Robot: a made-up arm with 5 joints. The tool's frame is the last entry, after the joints.
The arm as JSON. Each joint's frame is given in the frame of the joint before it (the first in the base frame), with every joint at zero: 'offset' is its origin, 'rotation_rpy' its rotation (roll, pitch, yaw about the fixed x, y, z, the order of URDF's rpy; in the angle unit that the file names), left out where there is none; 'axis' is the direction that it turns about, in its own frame. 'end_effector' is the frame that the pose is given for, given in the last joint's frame.
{
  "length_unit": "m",
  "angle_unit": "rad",
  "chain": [
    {
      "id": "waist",
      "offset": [
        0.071,
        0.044,
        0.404
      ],
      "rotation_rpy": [
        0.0,
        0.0,
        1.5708
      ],
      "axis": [
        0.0,
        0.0,
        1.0
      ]
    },
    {
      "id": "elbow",
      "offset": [
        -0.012,
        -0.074,
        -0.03
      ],
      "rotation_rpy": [
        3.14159,
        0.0,
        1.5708
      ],
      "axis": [
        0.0,
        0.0,
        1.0
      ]
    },
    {
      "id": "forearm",
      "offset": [
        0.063,
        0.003,
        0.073
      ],
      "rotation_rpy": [
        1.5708,
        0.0,
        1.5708
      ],
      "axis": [
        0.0,
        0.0,
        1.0
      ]
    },
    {
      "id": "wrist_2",
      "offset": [
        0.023,
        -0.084,
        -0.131
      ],
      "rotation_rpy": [
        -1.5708,
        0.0,
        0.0
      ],
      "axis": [
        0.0,
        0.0,
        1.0
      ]
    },
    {
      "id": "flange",
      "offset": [
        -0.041,
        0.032,
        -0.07
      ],
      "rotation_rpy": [
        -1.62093,
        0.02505,
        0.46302
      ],
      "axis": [
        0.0,
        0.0,
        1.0
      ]
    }
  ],
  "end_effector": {
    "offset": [
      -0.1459,
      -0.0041,
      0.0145
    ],
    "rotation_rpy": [
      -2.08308,
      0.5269,
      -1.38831
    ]
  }
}
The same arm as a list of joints. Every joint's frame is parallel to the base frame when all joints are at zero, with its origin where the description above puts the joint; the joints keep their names.
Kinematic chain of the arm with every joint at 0, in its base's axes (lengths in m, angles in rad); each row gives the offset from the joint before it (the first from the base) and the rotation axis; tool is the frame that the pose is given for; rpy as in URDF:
waist: xyz 0.0710 0.0440 0.4040 axis +z
elbow: xyz 0.0740 -0.0120 -0.0300 axis -z
forearm: xyz -0.0630 0.0030 -0.0730 axis -x
wrist_2: xyz 0.1310 0.0230 0.0840 axis -z
flange: xyz 0.0320 -0.0410 0.0700 axis 0.893024 -0.447212 0.050101
tool: xyz -0.0520 -0.1370 -0.0070 rpy 0.6280 1.0551 2.3078

